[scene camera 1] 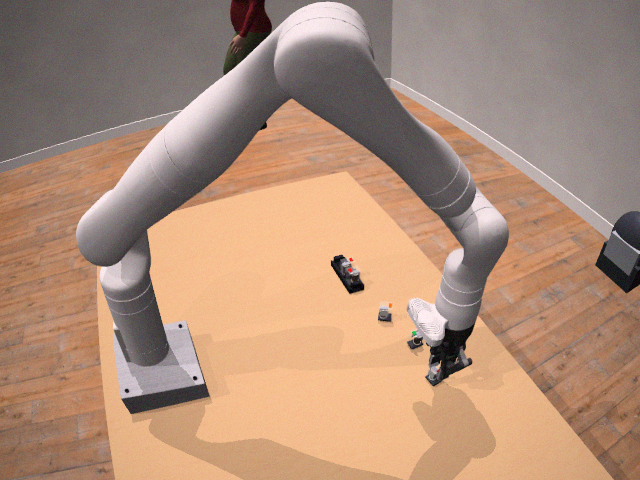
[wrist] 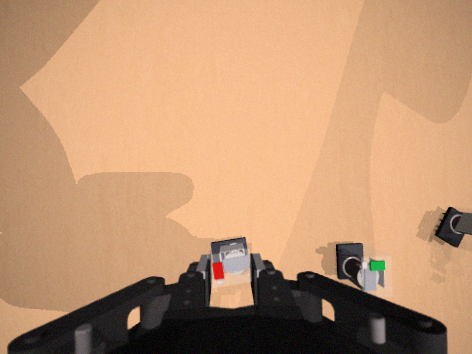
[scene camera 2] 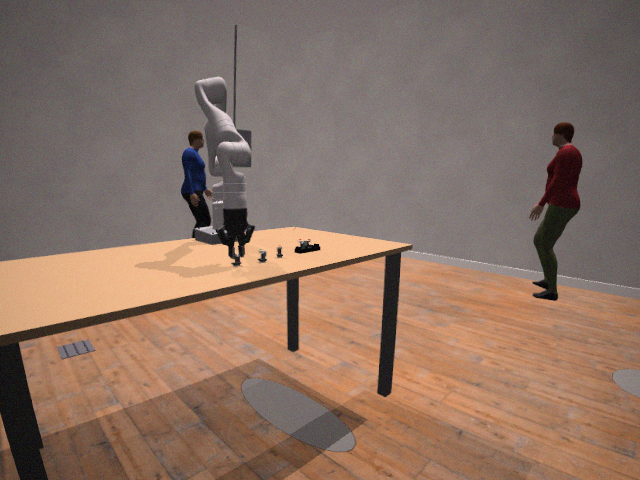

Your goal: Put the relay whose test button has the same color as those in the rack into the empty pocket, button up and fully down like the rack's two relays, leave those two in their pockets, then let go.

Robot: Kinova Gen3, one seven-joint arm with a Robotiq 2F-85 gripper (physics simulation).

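Pixels of known places: gripper, fingertip midpoint: (scene camera 1: 437,372) (wrist: 230,267) (scene camera 2: 236,257); arm's base at its link origin: (scene camera 1: 147,348).
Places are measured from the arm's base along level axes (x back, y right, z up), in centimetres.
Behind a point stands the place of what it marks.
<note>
The red-button relay (scene camera 1: 433,374) @[y 18.9, x -50.1, z -1.6 cm] (scene camera 2: 236,262) @[y 18.6, x -52.3, z -3.9 cm] (wrist: 234,262) @[y 17.9, x -50.7, z -1.0 cm] stands upright, button up, at or very near the table top. My gripper (scene camera 1: 439,369) @[y 18.1, x -51.6, z -2.5 cm] (scene camera 2: 236,255) @[y 18.1, x -51.6, z -2.5 cm] (wrist: 230,267) @[y 18.1, x -51.6, z -2.5 cm] points down and is shut on this relay, one finger on each side of its clear case. The black rack (scene camera 1: 356,288) @[y -10.8, x -45.7, z -4.8 cm] (scene camera 2: 308,250) @[y -14.4, x -47.0, z -4.6 cm] stands farther back and holds two relays with red buttons; its empty pocket is at the far end in scene camera 1. The rack does not show in the wrist view.
A green-button relay (scene camera 1: 415,341) @[y 9.6, x -50.5, z -2.3 cm] (scene camera 2: 262,255) @[y 9.2, x -52.6, z -2.7 cm] (wrist: 369,278) @[y 9.0, x -51.4, z -1.0 cm] stands close beside my gripper. An orange-button relay (scene camera 1: 384,312) @[y 0.4, x -47.6, z -2.1 cm] (scene camera 2: 279,252) @[y 0.3, x -49.4, z -3.2 cm] stands between it and the rack; its black base (wrist: 450,229) @[y 0.8, x -48.3, z -3.5 cm] shows at the wrist view's right edge. The table edge (scene camera 1: 522,364) @[y 22.5, x -70.1, z -5.2 cm] lies beyond the gripper.
</note>
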